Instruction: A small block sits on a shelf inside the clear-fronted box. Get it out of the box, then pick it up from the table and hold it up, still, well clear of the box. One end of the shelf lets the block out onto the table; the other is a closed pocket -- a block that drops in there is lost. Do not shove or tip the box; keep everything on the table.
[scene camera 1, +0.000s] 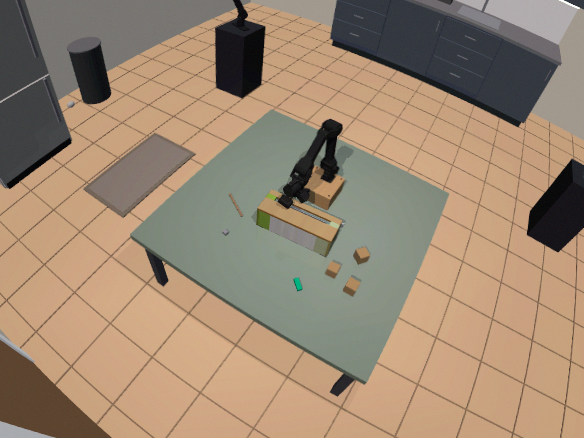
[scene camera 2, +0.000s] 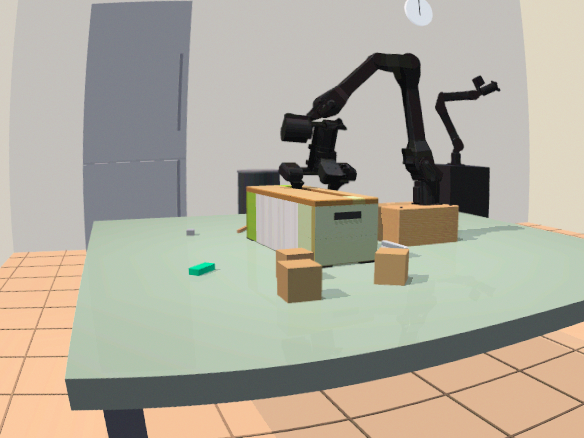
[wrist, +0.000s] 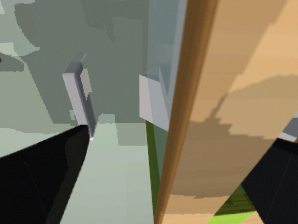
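Scene camera 2: the gripper (scene camera 2: 312, 203). Scene camera 1: a clear-fronted box (scene camera 1: 307, 226). Wrist view: the clear-fronted box (wrist: 212, 98), the gripper (wrist: 153, 130).
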